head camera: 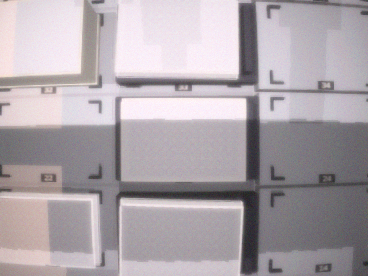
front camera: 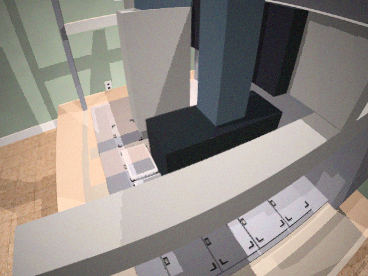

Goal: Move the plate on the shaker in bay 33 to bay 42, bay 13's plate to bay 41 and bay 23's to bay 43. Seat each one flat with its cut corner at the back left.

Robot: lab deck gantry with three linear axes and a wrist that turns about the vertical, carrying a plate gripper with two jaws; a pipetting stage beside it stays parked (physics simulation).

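Frame: origin at the robot's base, x ahead, y up, z right, level; millimetres.
Seen in the pictures: robot's base, origin of its link: (front camera: 112,126).
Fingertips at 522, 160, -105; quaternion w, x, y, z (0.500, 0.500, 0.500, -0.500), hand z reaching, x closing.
Pixels of each thing's top centre, then the offset from my fingertips to it, as dx, dy, dz. "spot": a spot on its surface instead.
- dark shaker base, a spot on its surface: (head camera: 248,42) spot: -62, -129, -145
- Bay 23's plate, centre of its top: (head camera: 183,139) -130, -124, -44
- bay 13's plate, centre of its top: (head camera: 180,245) -134, -124, +61
- tall pale box, centre of its top: (head camera: 24,36) -294, -118, -152
- white plate, centre of its top: (head camera: 42,232) (front camera: 138,159) -294, -146, +62
In the head view, bay 33's plate (head camera: 177,30) is at the top on a dark shaker base (head camera: 248,42). Bay 23's plate (head camera: 183,145) lies in the middle on a dark base, and bay 13's plate (head camera: 181,235) at the bottom, on another dark base. All three look flat; their cut corners cannot be made out. Bays 41, 42 and 43 do not show in the head view. In the front view the dark block under the blue-grey column belongs to the gripper's carriage; its jaws are hidden, and whether they are open or shut cannot be seen.
A tall pale box (head camera: 45,40) stands in bay 32. A white plate (head camera: 70,227) (front camera: 140,161) lies in bay 12. Bays 22, 24, 34 and 14 show corner marks. A pale post (front camera: 157,65) stands left of the column. A wide beam (front camera: 165,200) crosses in front.
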